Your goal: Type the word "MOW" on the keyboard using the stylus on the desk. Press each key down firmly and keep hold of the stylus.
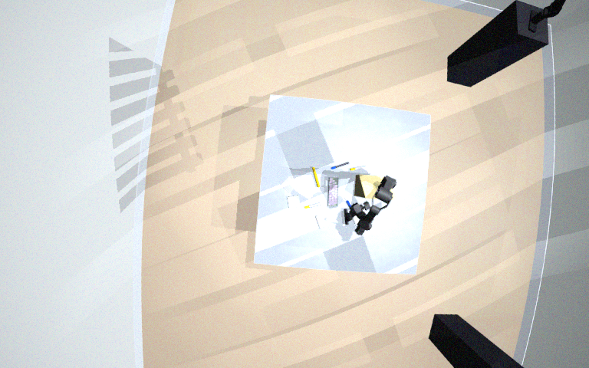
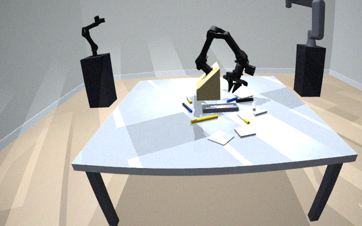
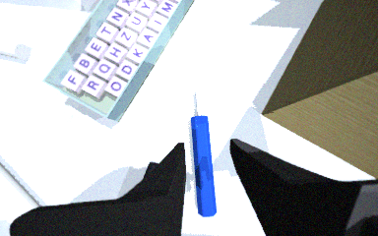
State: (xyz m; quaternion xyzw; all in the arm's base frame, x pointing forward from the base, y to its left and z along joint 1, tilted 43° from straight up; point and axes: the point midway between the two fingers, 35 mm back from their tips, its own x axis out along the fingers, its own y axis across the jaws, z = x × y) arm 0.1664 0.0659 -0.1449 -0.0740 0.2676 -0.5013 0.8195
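Now: the blue stylus 6 cm below my gripper tip, 1 cm to the right of it and 1 cm ahead of it. Also, from my gripper tip: yellow marker: 27 cm ahead, 17 cm to the right, 5 cm below; then dark grey pen: 10 cm to the left, 5 cm below, 1 cm ahead; then blue-tipped pen: 27 cm to the right, 13 cm ahead, 6 cm below.
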